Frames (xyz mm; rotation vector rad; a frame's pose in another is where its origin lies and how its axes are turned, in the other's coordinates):
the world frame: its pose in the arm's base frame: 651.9 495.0 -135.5 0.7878 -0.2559 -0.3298
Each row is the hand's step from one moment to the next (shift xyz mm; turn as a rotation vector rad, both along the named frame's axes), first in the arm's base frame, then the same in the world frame.
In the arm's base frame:
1: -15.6 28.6 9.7 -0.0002 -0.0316 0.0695
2: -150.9 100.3 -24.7 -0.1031 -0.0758 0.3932
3: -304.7 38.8 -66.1 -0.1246 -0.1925 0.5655
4: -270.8 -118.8 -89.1 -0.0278 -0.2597 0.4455
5: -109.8 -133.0 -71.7 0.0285 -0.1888 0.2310
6: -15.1 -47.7 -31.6 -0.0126 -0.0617 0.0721
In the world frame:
1: -24.3 22.9 -6.6 0.0190 0.0297 0.0677
2: -179.4 18.9 -29.7 -0.0257 0.2160 0.3517
3: -301.4 -81.5 35.0 0.0167 0.2602 0.5517
4: -212.4 -195.4 109.9 0.1190 0.1474 0.4804
5: -57.3 -161.0 75.4 0.1218 0.0491 0.2694
6: 1.1 -57.3 14.7 0.0193 0.0093 0.0933

